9 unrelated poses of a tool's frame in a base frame.
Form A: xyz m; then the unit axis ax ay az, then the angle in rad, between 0 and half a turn.
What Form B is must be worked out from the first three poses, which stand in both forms.
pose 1, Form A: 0.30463, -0.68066, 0.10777, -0.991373, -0.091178, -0.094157, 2.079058
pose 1, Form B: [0.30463, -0.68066, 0.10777], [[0.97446, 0.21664, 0.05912], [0.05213, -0.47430, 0.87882], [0.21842, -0.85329, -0.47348]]
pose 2, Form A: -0.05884, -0.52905, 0.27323, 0.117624, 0.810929, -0.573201, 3.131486
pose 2, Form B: [-0.05884, -0.52905, 0.27323], [[-0.97228, 0.19656, -0.12665], [0.18497, 0.31523, -0.93082], [-0.14304, -0.92844, -0.34285]]
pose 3, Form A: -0.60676, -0.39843, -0.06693, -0.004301, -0.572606, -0.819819, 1.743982
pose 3, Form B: [-0.60676, -0.39843, -0.06693], [[-0.17230, 0.81044, -0.55991], [-0.80467, 0.21206, 0.55456], [0.56817, 0.54609, 0.61560]]
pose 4, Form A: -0.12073, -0.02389, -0.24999, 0.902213, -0.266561, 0.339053, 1.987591
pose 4, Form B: [-0.12073, -0.02389, -0.24999], [[0.73868, -0.64788, 0.18599], [-0.02783, -0.30501, -0.95194], [0.67348, 0.69801, -0.24334]]
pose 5, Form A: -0.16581, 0.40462, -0.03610, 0.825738, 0.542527, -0.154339, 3.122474
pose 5, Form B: [-0.16581, 0.40462, -0.03610], [[0.36375, 0.89884, -0.24449], [0.89294, -0.41120, -0.18324], [-0.26524, -0.15166, -0.95218]]
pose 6, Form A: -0.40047, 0.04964, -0.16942, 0.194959, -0.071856, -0.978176, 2.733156
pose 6, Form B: [-0.40047, 0.04964, -0.16942], [[-0.84485, 0.36164, -0.39426], [-0.41537, -0.90784, 0.05736], [-0.33718, 0.21223, 0.91721]]
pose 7, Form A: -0.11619, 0.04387, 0.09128, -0.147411, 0.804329, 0.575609, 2.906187
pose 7, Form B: [-0.11619, 0.04387, 0.09128], [[-0.92956, -0.36812, 0.02024], [-0.09961, 0.30363, 0.94757], [-0.35496, 0.87881, -0.31891]]
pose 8, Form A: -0.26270, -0.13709, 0.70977, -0.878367, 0.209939, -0.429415, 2.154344
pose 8, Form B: [-0.26270, -0.13709, 0.70977], [[0.64564, 0.07234, 0.76020], [-0.64436, -0.48263, 0.59319], [0.40981, -0.87283, -0.26499]]
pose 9, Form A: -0.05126, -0.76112, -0.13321, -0.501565, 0.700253, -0.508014, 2.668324
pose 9, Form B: [-0.05126, -0.76112, -0.13321], [[-0.41460, -0.43229, 0.80077], [-0.89539, 0.03673, -0.44376], [0.16242, -0.90099, -0.40229]]
